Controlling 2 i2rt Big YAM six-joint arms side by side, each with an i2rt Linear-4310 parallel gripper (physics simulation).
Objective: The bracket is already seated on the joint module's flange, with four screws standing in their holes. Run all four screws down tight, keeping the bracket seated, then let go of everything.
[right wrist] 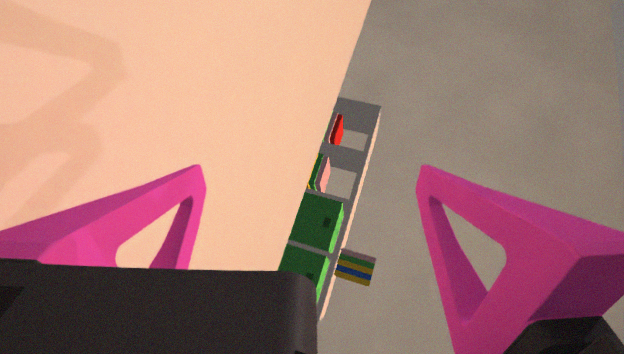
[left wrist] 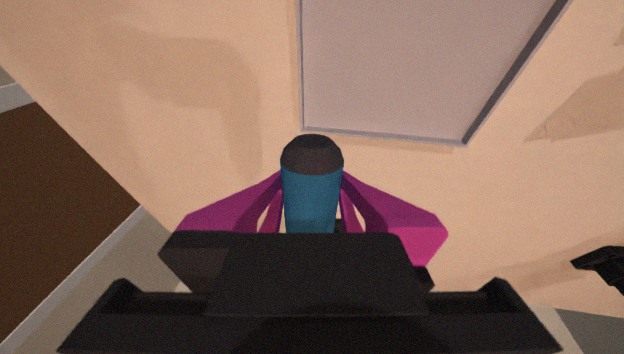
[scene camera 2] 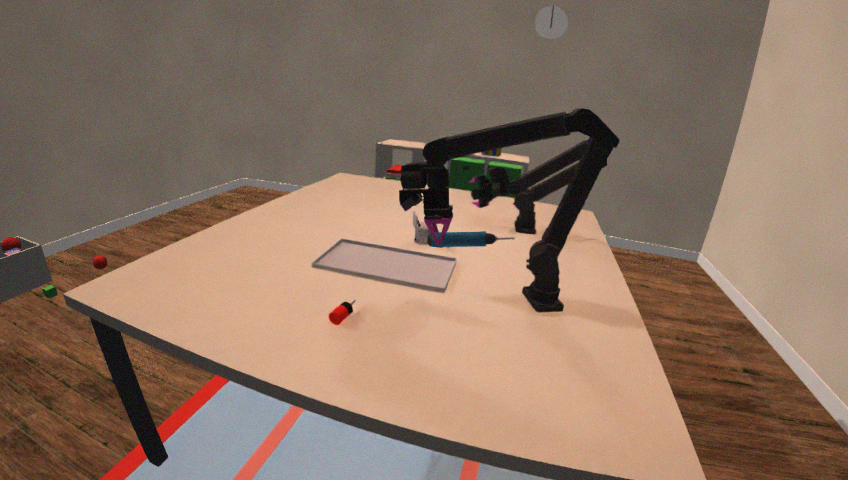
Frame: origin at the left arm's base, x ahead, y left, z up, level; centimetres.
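Seen in the pictures: left gripper, fingertip midpoint: [left wrist: 311, 177] [scene camera 2: 439, 242]; right gripper, fingertip midpoint: [right wrist: 311, 176]; left arm's base at its link origin: [scene camera 2: 541, 300]; right arm's base at its link origin: [left wrist: 616, 256] [scene camera 2: 524, 228].
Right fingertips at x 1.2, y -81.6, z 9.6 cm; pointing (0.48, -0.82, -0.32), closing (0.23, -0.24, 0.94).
Pixels of each thing's middle, then the offset from my right fingertips to it. Level surfaces: height alone.
- joint module with the bracket, body centre: [scene camera 2: 422, 233] dx +28.0, dy +38.3, dz -6.4 cm
- shallow grey tray at the middle of its body: [scene camera 2: 386, 262] dx +42.4, dy +58.3, dz -8.8 cm
- table at its surface level: dz -9.6 cm
- short red screwdriver at the middle of its body: [scene camera 2: 345, 309] dx +54.4, dy +87.0, dz -7.9 cm
My left gripper [scene camera 2: 439, 239] [left wrist: 311, 177] is shut on the blue handle of a screwdriver [scene camera 2: 465, 239] [left wrist: 311, 202]. The screwdriver is held roughly level above the table, its thin shaft to the right in the scene view and its dark butt end facing up in the left wrist view. The joint module with the bracket [scene camera 2: 420, 230] appears as a small white and grey shape just behind the left fingers, partly hidden. The four screws are too small or hidden to make out. My right gripper [scene camera 2: 476, 192] [right wrist: 311, 176] is open and empty, held up near the table's far edge.
A shallow grey tray [scene camera 2: 380, 278] [left wrist: 382, 136] lies on the table [scene camera 2: 238, 309], in front of the left gripper. A short red screwdriver [scene camera 2: 339, 314] lies nearer the front. A shelf unit [scene camera 2: 382, 161] [right wrist: 364, 116] with green bins stands beyond the far edge.
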